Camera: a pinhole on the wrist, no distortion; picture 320 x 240 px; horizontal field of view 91.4 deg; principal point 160.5 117.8 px. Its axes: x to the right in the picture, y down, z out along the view. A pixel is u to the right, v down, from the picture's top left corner.
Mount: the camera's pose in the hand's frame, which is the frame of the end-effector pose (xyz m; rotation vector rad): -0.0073 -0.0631 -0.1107 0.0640 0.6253 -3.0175
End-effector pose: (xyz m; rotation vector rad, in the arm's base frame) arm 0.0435 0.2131 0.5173 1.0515 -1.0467 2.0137
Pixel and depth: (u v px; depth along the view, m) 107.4 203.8 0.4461
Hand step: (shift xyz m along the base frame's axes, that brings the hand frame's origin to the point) 0.3696 0.0676 0.3665
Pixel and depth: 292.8 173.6 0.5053
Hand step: 0.6641 -0.0743 -0.1204
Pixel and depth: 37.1 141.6 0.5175
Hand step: 0.1946 -0.0836 0.5801
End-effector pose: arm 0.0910 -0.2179 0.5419 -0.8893 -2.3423 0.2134
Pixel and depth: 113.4 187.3 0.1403
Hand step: -0.1128 -0.1100 0.0819
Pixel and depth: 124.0 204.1 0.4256
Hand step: -0.4129 -0.2630 0.0496
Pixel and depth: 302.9 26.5 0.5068
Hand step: 0.0157 -0.3082 -0.5977
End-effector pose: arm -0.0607 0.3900 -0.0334 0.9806 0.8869 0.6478
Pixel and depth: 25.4 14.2 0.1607
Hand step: 0.1358 0.0496 -0.0369
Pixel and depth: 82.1 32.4 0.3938
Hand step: 0.3817 -0.0207 0.0278
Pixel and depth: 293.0 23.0 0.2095
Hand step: 0.0094 -0.2275 0.0651
